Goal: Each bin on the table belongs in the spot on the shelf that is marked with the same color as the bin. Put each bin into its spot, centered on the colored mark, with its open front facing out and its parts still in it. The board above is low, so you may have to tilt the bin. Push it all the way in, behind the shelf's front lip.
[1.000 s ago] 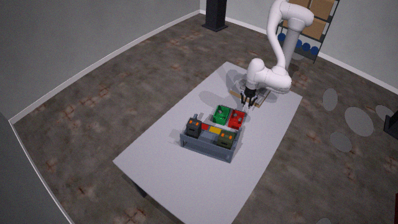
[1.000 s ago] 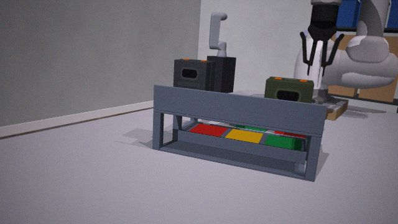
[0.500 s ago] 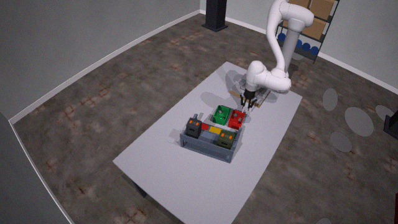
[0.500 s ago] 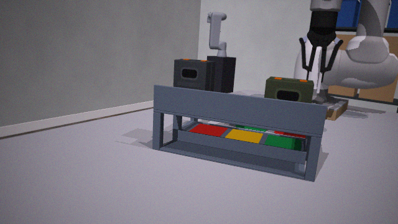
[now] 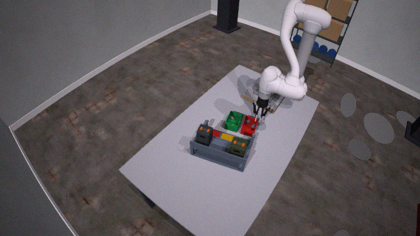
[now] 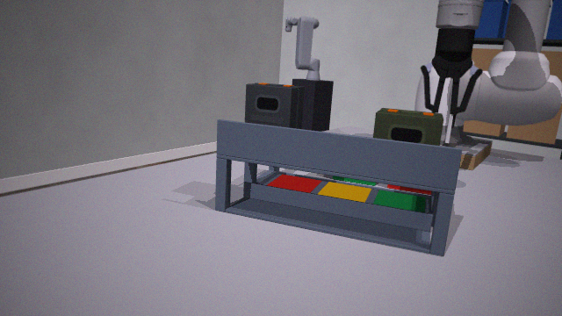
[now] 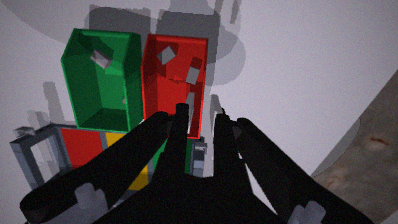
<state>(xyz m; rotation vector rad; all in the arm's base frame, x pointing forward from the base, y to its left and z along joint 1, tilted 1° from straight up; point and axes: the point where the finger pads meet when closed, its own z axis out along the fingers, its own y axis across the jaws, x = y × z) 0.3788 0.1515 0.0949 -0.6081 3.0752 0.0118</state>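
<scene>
Right now my hand is 2 cm short of the red bin, 5 cm to the left of it and 10 cm above it. Round my hand: olive box: 32 cm ahead, 6 cm to the left, 1 cm above; then green bin: 6 cm ahead, 16 cm to the right, 10 cm below; then dark grey box: 40 cm ahead, 15 cm to the right, 2 cm above.
</scene>
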